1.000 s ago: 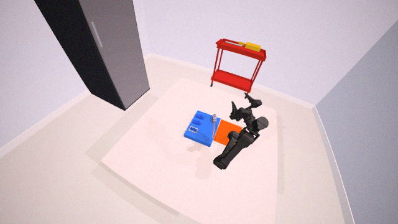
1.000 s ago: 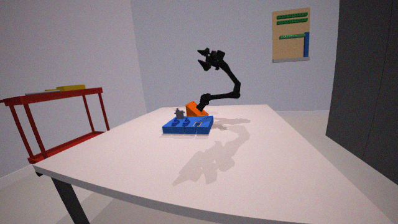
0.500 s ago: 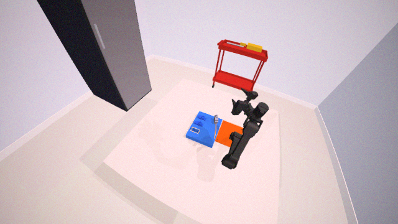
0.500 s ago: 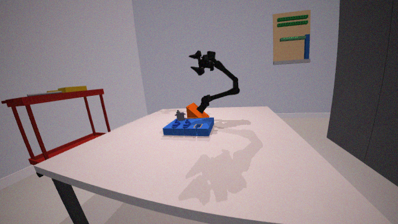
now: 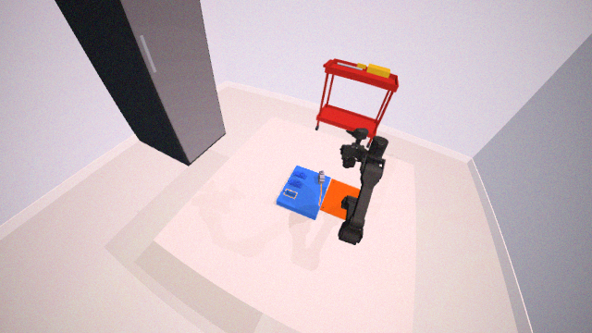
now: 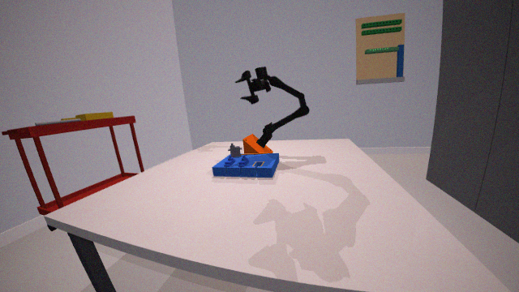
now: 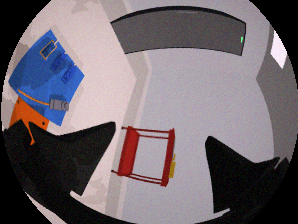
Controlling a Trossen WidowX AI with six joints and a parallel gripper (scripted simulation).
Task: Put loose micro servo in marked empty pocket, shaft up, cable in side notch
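Now: the blue robot deck 40 cm below my gripper tip, 8 cm ahead of it and 5 cm to the left of it.
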